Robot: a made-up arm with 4 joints.
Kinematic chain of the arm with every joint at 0, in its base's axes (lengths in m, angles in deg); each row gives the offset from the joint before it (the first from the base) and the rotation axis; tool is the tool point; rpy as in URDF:
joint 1: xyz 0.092 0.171 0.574 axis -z
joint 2: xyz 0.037 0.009 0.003 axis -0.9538 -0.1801 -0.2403
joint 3: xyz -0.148 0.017 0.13 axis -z
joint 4: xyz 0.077 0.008 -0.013 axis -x
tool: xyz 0.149 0.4 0.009 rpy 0 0 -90
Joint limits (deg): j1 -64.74..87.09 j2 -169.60..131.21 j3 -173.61..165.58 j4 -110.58..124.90
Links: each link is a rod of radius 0.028 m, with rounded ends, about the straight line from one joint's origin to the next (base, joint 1, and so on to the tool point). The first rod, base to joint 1, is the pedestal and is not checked.
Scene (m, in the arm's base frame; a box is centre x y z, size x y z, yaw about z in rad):
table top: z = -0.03
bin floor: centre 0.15 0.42 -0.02 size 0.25 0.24 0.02 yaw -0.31
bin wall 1: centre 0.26 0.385 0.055 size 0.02 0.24 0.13 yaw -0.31
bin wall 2: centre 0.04 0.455 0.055 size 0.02 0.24 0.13 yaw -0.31
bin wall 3: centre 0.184 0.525 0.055 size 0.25 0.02 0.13 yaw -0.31
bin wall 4: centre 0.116 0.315 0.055 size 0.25 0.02 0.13 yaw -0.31
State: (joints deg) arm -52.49 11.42 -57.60 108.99
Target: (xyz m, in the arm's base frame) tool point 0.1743 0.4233 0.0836
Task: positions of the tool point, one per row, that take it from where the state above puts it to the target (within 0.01 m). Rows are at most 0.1 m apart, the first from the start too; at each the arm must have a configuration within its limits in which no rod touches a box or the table.
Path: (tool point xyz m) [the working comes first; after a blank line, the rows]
Joints at the target: 25.08 81.38 -44.44 -3.44
Straight joint move there: touches bin wall 2, bin wall 4.

1: 0.0791 0.2939 0.2572
2: 0.0610 0.2858 0.2314
3: 0.0499 0.3055 0.2134
4: 0.0611 0.3450 0.2025
5: 0.1027 0.3898 0.1993
6: 0.1743 0.4233 0.2055
7: 0.1726 0.4294 0.1626
8: 0.1717 0.4292 0.1211
9: 0.1743 0.4234 0.0836

